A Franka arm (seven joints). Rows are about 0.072 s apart.
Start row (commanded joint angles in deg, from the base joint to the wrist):
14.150 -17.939 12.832 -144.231 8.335 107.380 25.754
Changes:
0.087 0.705 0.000 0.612 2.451 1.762 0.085
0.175 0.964 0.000 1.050 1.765 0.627 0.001
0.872 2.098 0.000 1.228 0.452 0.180 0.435
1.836 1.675 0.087 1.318 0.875 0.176 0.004
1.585 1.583 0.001 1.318 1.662 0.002 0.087
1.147 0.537 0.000 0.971 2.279 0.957 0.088
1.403 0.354 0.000 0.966 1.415 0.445 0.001
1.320 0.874 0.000 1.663 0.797 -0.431 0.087
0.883 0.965 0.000 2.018 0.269 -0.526 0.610
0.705 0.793 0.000 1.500 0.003 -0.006 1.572
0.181 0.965 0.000 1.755 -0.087 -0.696 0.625
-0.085 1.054 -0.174 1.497 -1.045 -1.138 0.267
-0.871 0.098 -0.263 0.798 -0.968 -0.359 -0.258
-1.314 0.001 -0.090 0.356 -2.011 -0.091 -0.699
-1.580 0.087 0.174 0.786 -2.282 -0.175 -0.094
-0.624 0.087 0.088 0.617 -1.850 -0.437 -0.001
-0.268 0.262 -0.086 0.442 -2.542 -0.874 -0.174
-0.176 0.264 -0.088 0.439 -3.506 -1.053 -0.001
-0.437 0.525 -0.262 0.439 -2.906 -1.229 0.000
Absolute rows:
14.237 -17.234 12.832 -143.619 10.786 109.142 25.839
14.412 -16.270 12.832 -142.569 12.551 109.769 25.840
15.284 -14.172 12.832 -141.341 13.003 109.949 26.275
17.120 -12.497 12.919 -140.023 13.878 110.125 26.279
18.705 -10.914 12.920 -138.705 15.540 110.127 26.366
19.852 -10.377 12.920 -137.734 17.819 111.084 26.454
21.255 -10.023 12.920 -136.768 19.234 111.529 26.455
22.575 -9.149 12.920 -135.105 20.031 111.098 26.542
23.458 -8.184 12.920 -133.087 20.300 110.572 27.152
24.163 -7.391 12.920 -131.587 20.303 110.566 28.724
24.344 -6.426 12.920 -129.832 20.216 109.870 29.349
24.259 -5.372 12.746 -128.335 19.171 108.732 29.616
23.388 -5.274 12.483 -127.537 18.203 108.373 29.358
22.074 -5.273 12.393 -127.181 16.192 108.282 28.659
20.494 -5.186 12.567 -126.395 13.910 108.107 28.565
19.870 -5.099 12.655 -125.778 12.060 107.670 28.564
19.602 -4.837 12.569 -125.336 9.518 106.796 28.390
19.426 -4.573 12.481 -124.897 6.012 105.743 28.389
18.989 -4.048 12.219 -124.458 3.106 104.514 28.389

